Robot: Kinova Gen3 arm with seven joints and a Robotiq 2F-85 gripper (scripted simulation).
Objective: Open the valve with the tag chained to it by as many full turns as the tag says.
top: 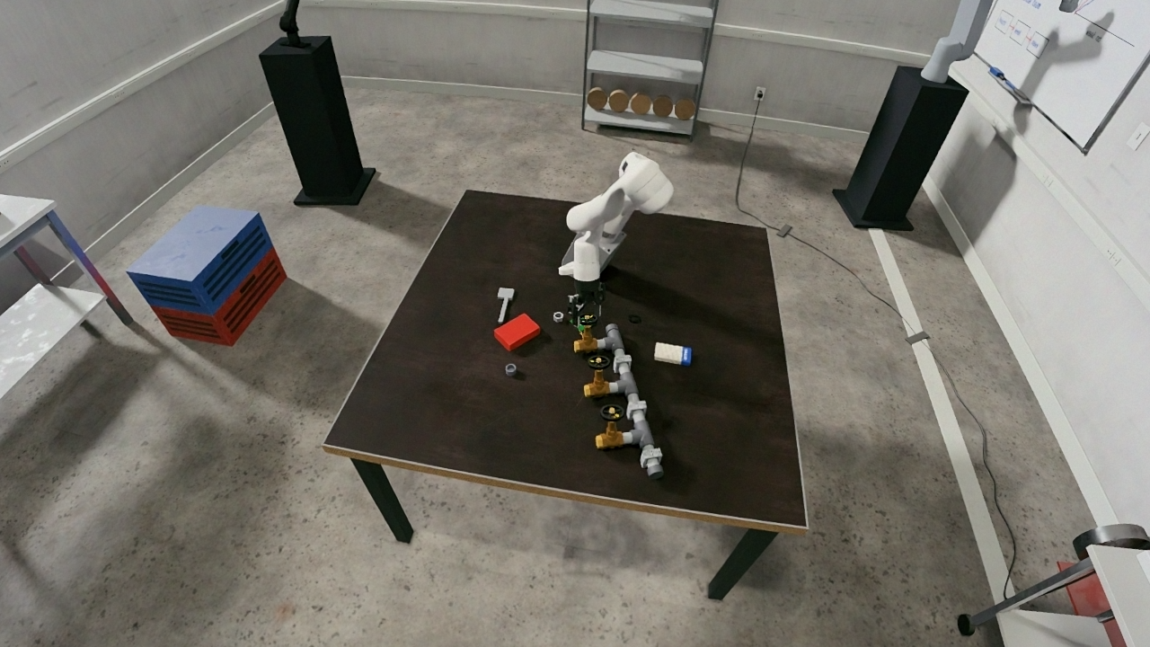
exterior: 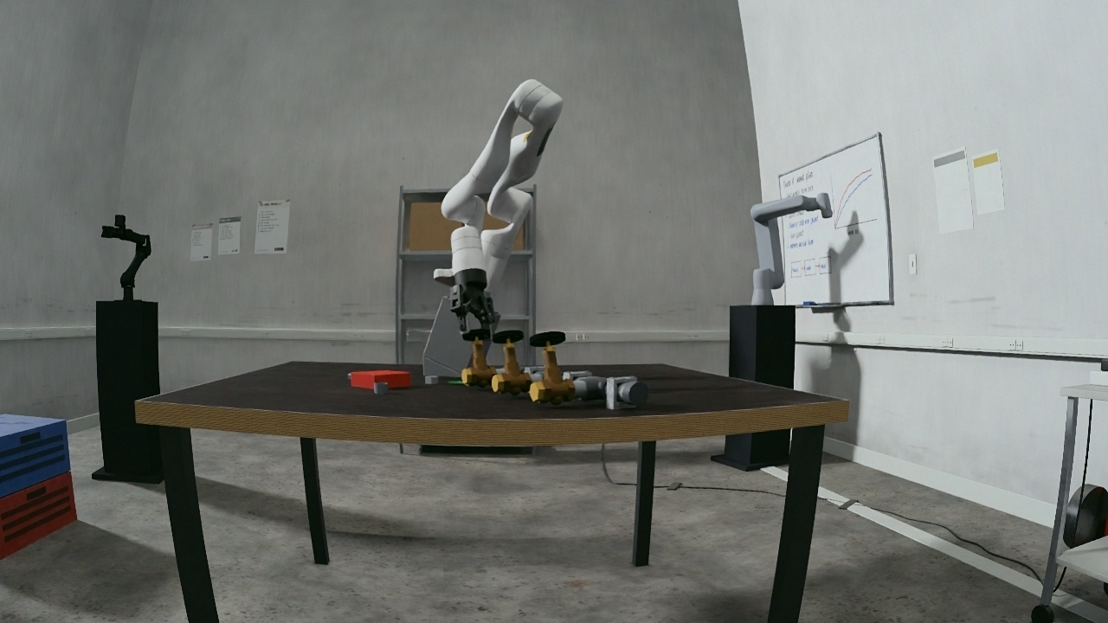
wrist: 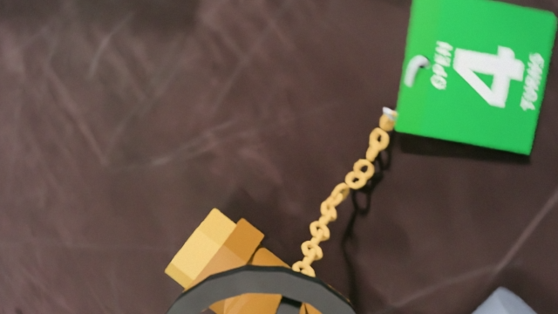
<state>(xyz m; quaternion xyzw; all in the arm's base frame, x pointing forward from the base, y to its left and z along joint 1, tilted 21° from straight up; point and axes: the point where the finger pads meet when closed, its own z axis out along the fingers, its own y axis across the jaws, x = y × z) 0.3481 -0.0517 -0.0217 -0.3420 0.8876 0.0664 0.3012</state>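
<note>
Now: the green tag 11 cm below my hand, 9 cm behind it and 2 cm to the right of it. Round my hand: white-and-blue box (27 cm to the left, 11 cm below, 4 cm ahead); red block (22 cm to the right, 10 cm below, 3 cm behind); small grey ring (22 cm to the right, 12 cm ahead, 11 cm below).
</note>
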